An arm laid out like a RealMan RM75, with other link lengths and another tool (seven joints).
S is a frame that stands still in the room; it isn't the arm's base.
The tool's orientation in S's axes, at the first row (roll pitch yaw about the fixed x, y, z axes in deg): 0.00 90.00 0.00
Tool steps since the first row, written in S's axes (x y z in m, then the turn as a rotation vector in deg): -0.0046 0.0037 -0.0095 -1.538 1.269 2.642; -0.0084 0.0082 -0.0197 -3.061 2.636 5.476; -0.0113 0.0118 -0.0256 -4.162 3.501 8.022; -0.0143 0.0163 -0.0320 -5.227 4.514 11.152; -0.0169 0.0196 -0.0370 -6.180 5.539 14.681; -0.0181 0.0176 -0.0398 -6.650 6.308 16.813
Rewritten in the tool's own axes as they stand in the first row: 0.0095 0.0037 -0.0046 -2.642 1.269 -1.538; 0.0197 0.0082 -0.0084 -5.476 2.636 -3.061; 0.0256 0.0118 -0.0113 -8.022 3.501 -4.162; 0.0320 0.0163 -0.0143 -11.152 4.514 -5.227; 0.0370 0.0196 -0.0169 -14.681 5.539 -6.180; 0.0398 0.0176 -0.0181 -16.813 6.308 -6.650
